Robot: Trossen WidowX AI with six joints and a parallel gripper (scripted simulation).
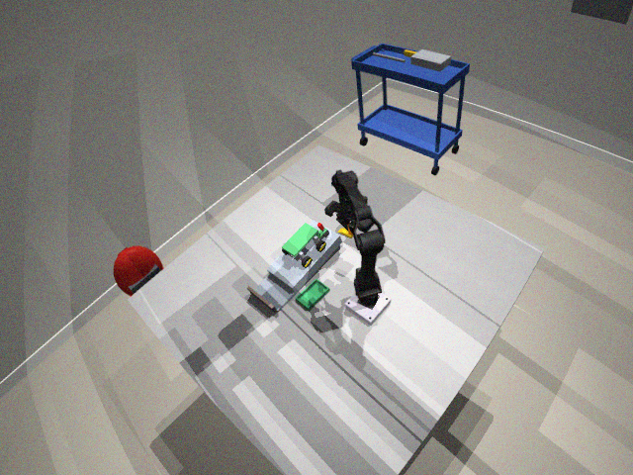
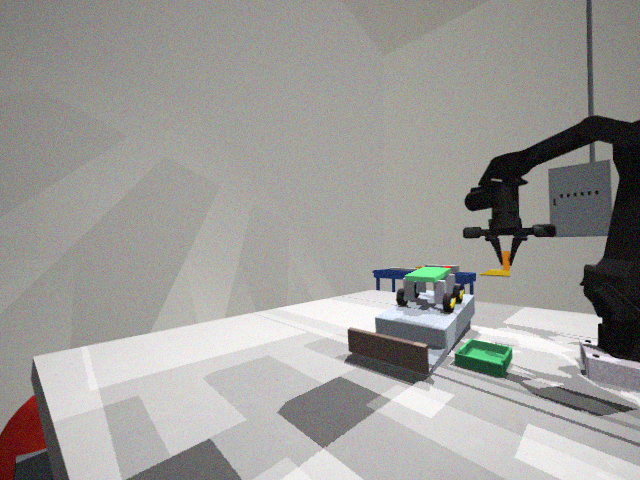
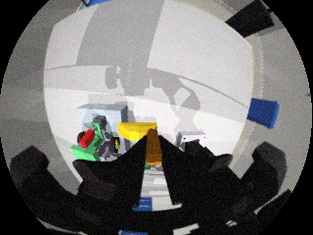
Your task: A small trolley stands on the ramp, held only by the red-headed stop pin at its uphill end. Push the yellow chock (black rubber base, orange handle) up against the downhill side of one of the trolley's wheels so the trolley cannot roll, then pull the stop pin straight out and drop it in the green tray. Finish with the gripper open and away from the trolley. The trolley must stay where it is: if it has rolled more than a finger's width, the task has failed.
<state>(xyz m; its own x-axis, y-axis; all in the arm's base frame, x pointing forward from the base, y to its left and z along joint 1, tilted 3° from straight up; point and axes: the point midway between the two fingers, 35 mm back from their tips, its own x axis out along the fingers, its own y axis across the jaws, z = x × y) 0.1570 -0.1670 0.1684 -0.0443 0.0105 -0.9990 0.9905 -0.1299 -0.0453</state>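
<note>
Now: the yellow chock 20 mm ahead of my gripper tip and 10 mm below it. The rest, counted from my gripper tip: trolley: 170 mm ahead, 90 mm to the left, 60 mm below; red-headed stop pin: 130 mm ahead, 50 mm below; grey ramp: 170 mm ahead, 100 mm to the left, 130 mm below.
</note>
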